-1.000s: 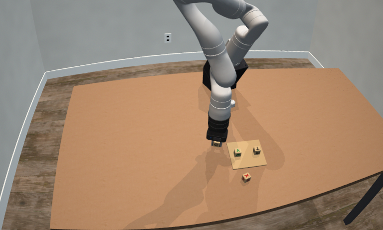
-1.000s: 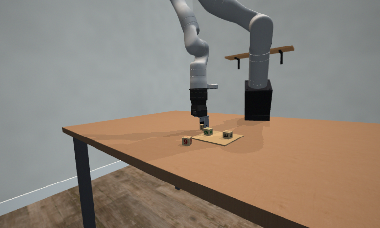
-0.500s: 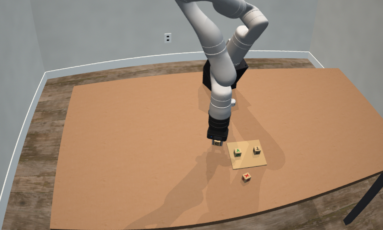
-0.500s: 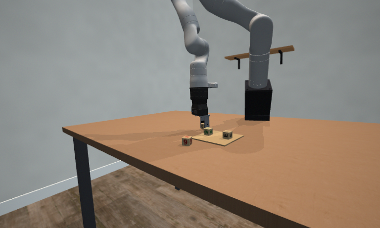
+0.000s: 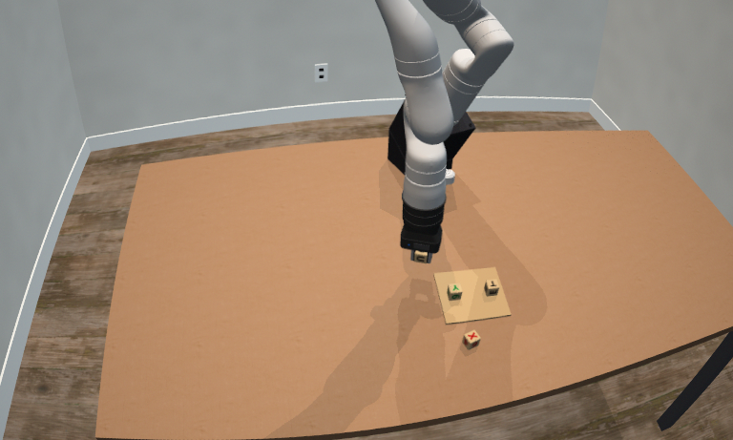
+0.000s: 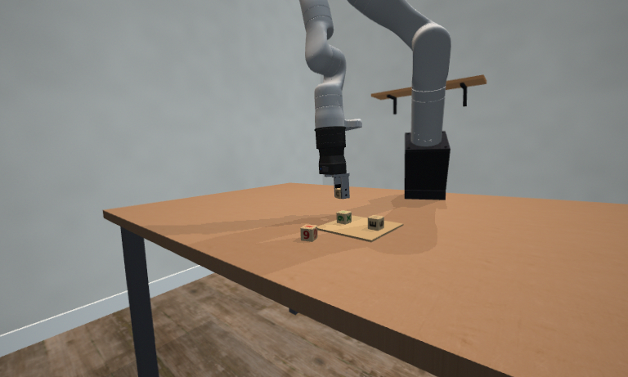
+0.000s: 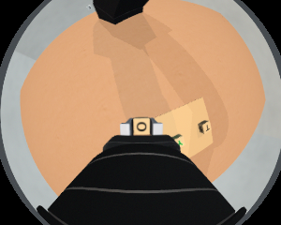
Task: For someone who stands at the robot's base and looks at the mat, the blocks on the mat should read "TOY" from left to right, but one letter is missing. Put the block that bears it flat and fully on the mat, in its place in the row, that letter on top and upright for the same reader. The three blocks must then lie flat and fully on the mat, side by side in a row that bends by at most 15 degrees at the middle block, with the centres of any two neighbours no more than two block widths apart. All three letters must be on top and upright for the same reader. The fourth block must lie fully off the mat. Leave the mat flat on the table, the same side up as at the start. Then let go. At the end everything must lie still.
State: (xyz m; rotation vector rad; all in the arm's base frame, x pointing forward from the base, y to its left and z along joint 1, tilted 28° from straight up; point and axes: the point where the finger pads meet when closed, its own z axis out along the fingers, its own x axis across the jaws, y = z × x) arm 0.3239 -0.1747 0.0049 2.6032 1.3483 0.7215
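My hand is 9 cm short of the tan mat, 8 cm to the right of it and 6 cm above it. Round my hand: O block (1 cm below).
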